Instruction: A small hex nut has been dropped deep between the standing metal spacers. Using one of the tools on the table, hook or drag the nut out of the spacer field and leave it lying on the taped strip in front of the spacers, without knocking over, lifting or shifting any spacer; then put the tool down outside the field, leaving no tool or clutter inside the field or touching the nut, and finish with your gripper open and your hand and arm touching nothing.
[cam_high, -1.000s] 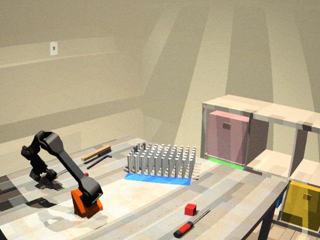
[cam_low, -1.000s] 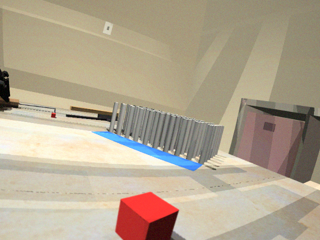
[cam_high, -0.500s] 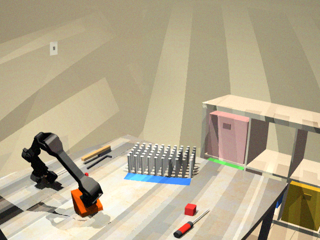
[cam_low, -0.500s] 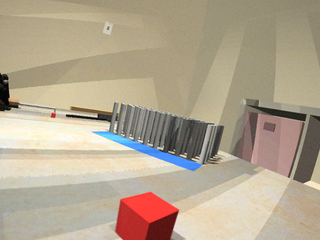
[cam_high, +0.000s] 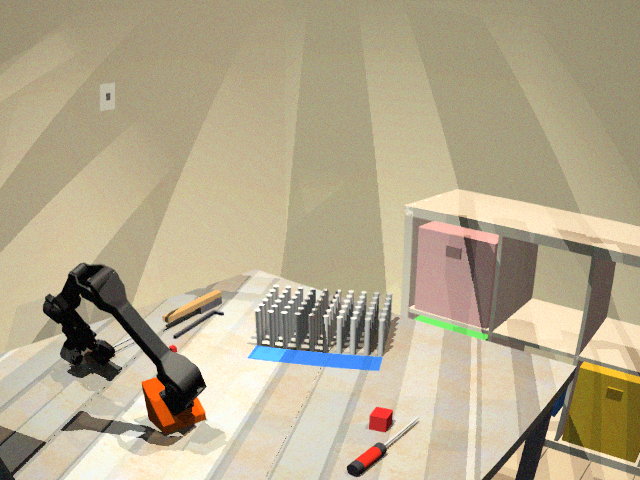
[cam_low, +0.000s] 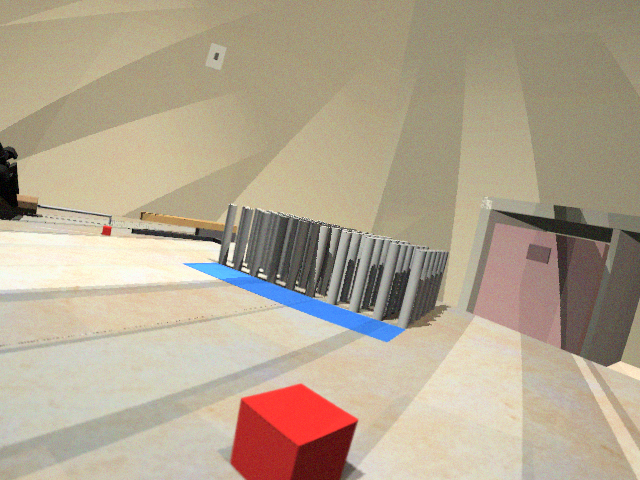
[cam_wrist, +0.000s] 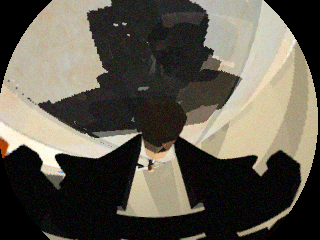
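Right now the hook tool is 10 cm ahead of my gripper tip, 2 cm to the left of it and 1 cm below it. Round my gripper tip: blue taped strip (46 cm ahead, 41 cm to the right, 2 cm below); tiny red cube (20 cm ahead, 10 cm to the right, 1 cm below); hex nut (58 cm ahead, 30 cm to the right, 2 cm below).
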